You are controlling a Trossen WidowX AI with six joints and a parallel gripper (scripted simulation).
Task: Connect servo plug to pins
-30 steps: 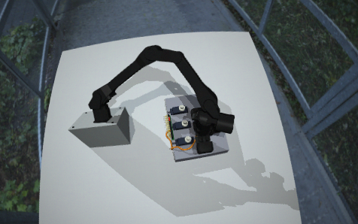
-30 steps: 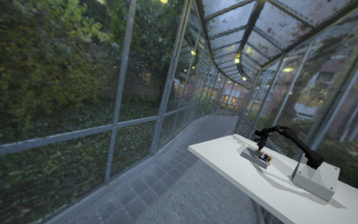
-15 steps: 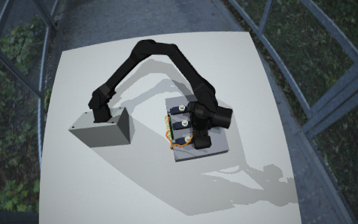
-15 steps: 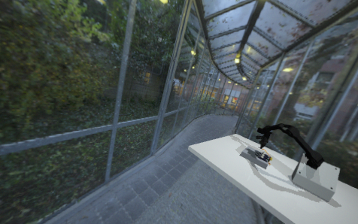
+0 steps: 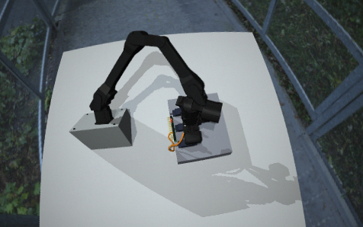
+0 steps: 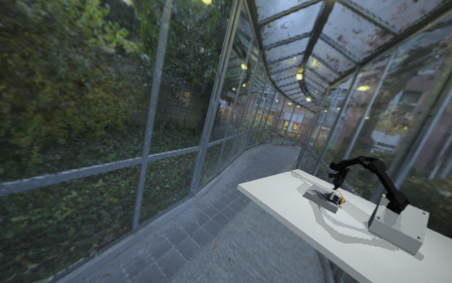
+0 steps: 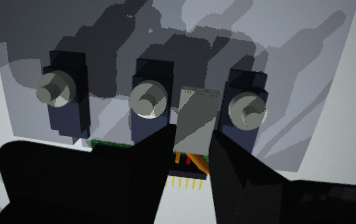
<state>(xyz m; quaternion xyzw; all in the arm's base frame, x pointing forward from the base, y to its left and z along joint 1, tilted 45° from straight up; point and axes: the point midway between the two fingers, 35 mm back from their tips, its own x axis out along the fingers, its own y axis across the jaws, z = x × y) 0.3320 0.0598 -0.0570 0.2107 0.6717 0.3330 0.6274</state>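
Now: the red band 7 cm behind my gripper tip, 5 cm to the left of it and 5 cm below it. Round my gripper tip: pale dot: 8 cm behind, 6 cm to the left, 4 cm below; then grey holder: 9 cm below, 9 cm ahead, 5 cm to the left.
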